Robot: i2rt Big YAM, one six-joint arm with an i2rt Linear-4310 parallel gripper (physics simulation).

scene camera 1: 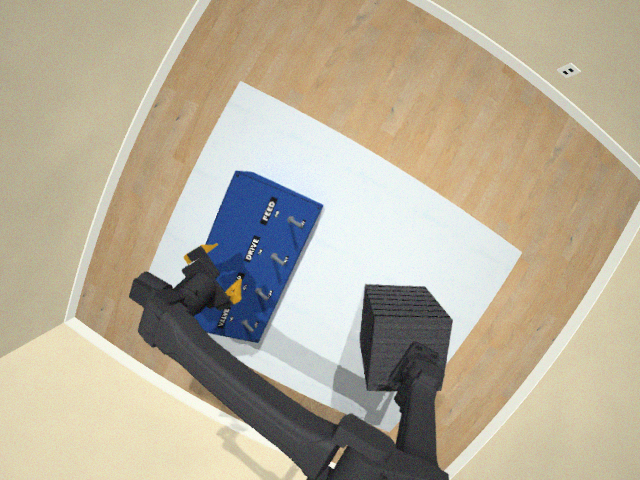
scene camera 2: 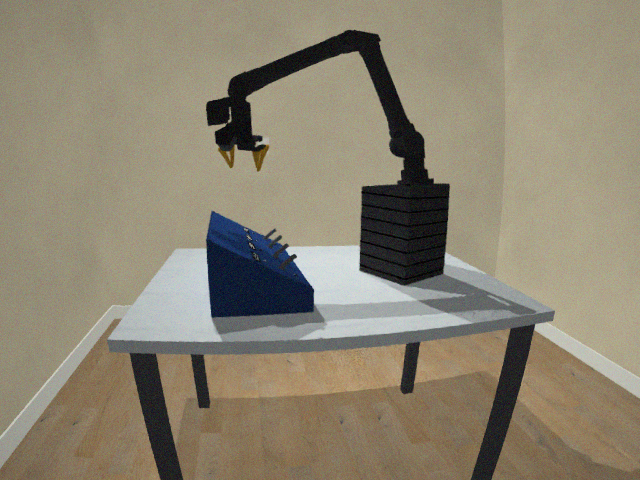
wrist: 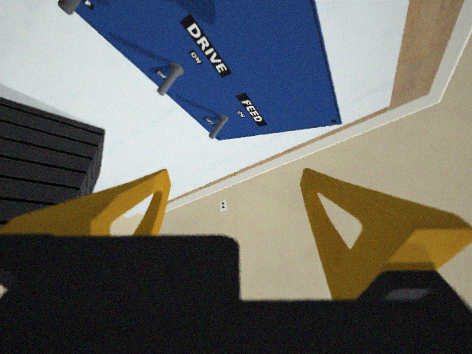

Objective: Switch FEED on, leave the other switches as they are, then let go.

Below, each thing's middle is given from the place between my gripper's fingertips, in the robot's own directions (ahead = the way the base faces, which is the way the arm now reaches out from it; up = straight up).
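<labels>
Blue sloped switch panel [scene camera 1: 252, 225]: my hand 1 cm past it, 7 cm to the right of it, 25 cm above it.
</labels>
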